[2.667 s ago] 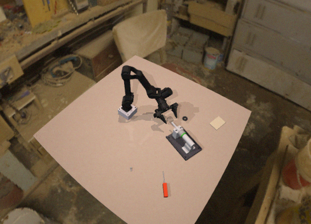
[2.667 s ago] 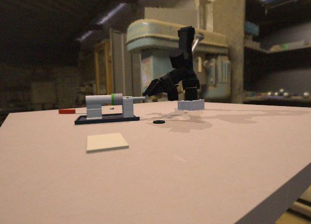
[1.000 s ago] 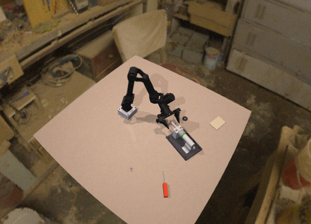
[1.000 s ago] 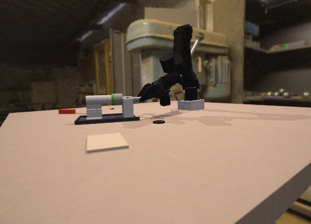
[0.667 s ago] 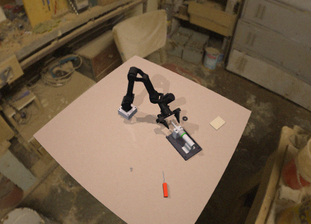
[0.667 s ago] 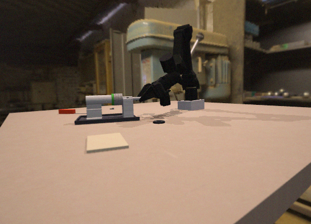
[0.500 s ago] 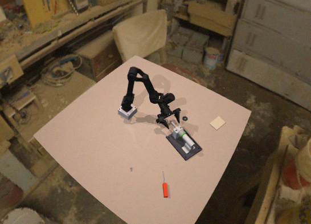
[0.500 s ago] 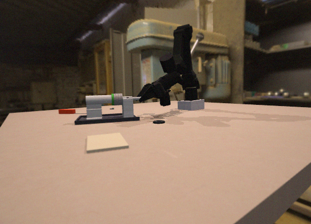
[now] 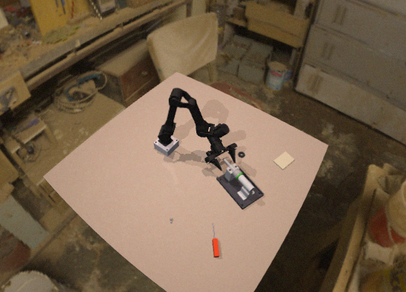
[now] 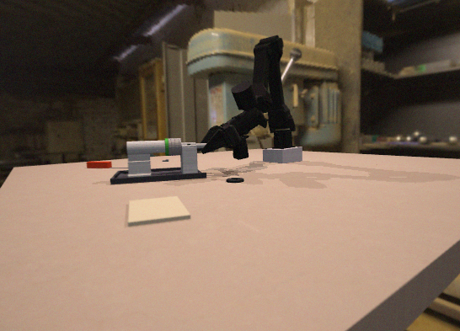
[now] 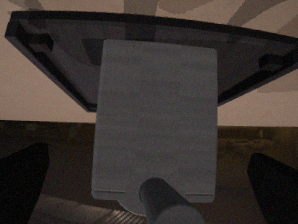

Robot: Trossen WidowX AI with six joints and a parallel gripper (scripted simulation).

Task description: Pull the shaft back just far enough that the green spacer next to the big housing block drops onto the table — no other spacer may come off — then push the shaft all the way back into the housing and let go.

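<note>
Right now the grey shaft is 5 cm ahead of my gripper tip, 2 cm above it and 1 cm to the right of it. Round my gripper tip: tan square pad (30 cm to the left, 21 cm ahead, 6 cm below); then black washer (16 cm to the left, 6 cm below, 1 cm behind); then green spacer (9 cm ahead, 2 cm to the right, 2 cm above).
</note>
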